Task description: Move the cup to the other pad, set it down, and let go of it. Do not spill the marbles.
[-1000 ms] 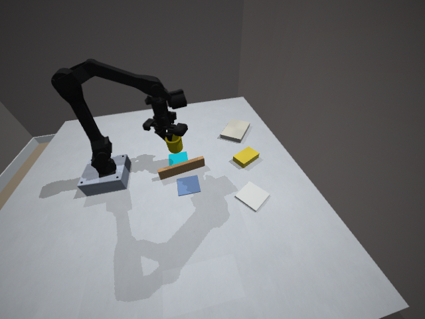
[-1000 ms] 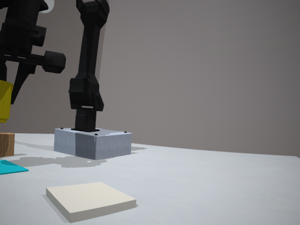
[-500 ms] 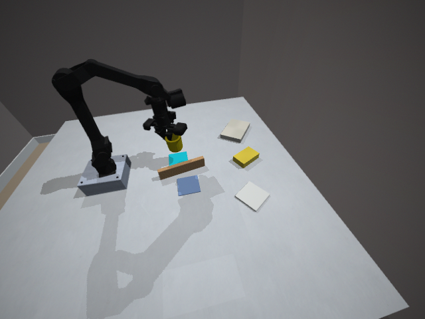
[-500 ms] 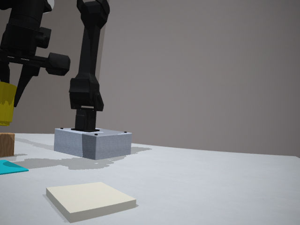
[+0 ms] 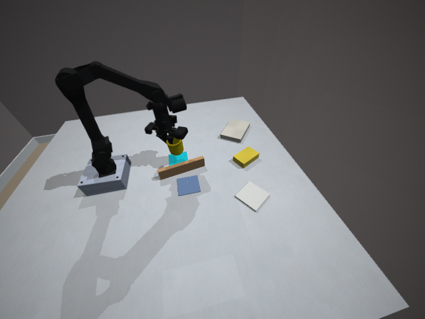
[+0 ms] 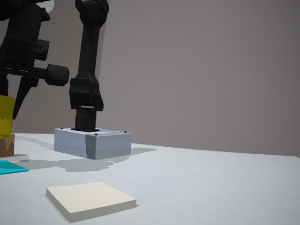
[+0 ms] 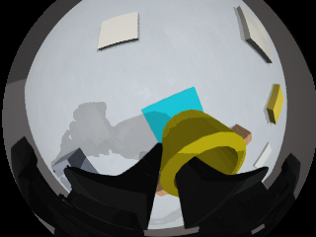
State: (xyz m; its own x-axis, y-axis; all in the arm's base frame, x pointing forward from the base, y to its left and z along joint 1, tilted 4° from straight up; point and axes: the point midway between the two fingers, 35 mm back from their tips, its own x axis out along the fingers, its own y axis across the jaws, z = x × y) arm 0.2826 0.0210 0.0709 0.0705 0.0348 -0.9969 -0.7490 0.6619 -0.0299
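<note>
The cyan pad is 20 mm ahead of my gripper tip, 20 mm to the right of it and 90 mm below it. The rest, counted from my gripper tip: yellow cup (20 mm ahead, 20 mm to the right); blue pad (10 mm ahead, 200 mm to the right, 90 mm below); wooden bar (20 mm ahead, 110 mm to the right, 70 mm below).
</note>
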